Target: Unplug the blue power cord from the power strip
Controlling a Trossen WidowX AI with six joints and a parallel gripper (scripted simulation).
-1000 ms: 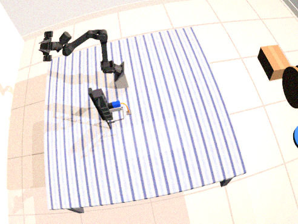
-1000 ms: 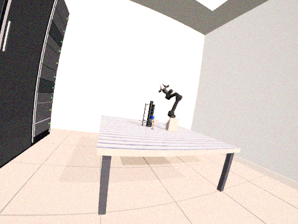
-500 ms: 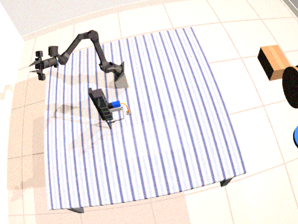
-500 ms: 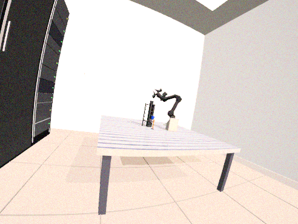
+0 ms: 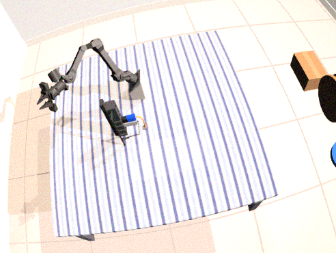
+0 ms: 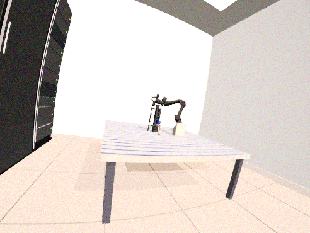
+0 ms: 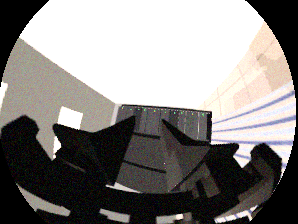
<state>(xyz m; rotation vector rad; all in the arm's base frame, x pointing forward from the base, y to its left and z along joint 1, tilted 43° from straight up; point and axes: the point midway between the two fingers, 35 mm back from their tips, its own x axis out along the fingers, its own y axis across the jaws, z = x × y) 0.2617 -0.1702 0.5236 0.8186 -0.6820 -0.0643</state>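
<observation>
Now: gripper tip 430 mm to the right of the blue plug and 290 mm above it.
</observation>
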